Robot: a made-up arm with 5 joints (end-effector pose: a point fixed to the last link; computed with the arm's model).
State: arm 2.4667 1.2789 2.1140 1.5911 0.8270
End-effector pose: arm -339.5 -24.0 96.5 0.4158 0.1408 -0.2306 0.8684
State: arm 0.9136 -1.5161 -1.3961 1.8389 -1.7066
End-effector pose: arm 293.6 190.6 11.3 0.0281 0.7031 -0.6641 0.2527
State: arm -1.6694 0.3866 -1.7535 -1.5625 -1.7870
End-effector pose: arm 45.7 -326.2 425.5 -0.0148 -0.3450 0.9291 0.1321
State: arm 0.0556 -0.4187 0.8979 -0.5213 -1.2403
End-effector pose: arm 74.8 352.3 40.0 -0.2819 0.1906 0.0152 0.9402
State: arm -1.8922 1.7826 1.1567 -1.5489 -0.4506
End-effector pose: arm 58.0 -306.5 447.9 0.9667 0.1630 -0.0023 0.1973
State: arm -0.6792 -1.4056 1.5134 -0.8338 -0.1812
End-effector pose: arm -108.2 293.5 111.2 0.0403 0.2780 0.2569 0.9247
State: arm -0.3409 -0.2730 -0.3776 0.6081 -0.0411
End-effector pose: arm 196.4 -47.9 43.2 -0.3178 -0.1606 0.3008 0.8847
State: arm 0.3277 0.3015 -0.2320 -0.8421 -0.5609
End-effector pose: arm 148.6 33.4 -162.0 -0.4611 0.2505 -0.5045 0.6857
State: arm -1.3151 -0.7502 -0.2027 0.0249 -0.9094
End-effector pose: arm 325.0 99.7 250.7 -0.5732 -0.6699 -0.1372 0.4515
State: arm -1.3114 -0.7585 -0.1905 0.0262 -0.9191
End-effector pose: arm 325.3 102.0 247.0 -0.5744 -0.6704 -0.1319 0.4509
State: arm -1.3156 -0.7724 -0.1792 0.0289 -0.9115
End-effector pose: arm 324.2 104.5 245.8 -0.5726 -0.6737 -0.1215 0.4512
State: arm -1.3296 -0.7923 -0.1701 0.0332 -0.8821
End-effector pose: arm 321.5 106.9 247.8 -0.5672 -0.6800 -0.1051 0.4526
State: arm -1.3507 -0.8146 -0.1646 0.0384 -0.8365
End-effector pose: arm 317.7 108.8 252.5 -0.5597 -0.6875 -0.0855 0.4547
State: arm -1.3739 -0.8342 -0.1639 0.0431 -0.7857
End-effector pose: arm 313.5 109.7 258.7 -0.5519 -0.6944 -0.0672 0.4569
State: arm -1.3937 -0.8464 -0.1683 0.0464 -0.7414
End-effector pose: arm 309.9 109.5 265.1 -0.5455 -0.6993 -0.0546 0.4587
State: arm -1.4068 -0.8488 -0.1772 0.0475 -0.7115
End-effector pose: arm 307.6 108.3 270.7 -0.5413 -0.7020 -0.0503 0.4601
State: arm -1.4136 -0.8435 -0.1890 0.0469 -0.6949
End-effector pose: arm 306.4 106.4 275.1 -0.5390 -0.7030 -0.0528 0.4610
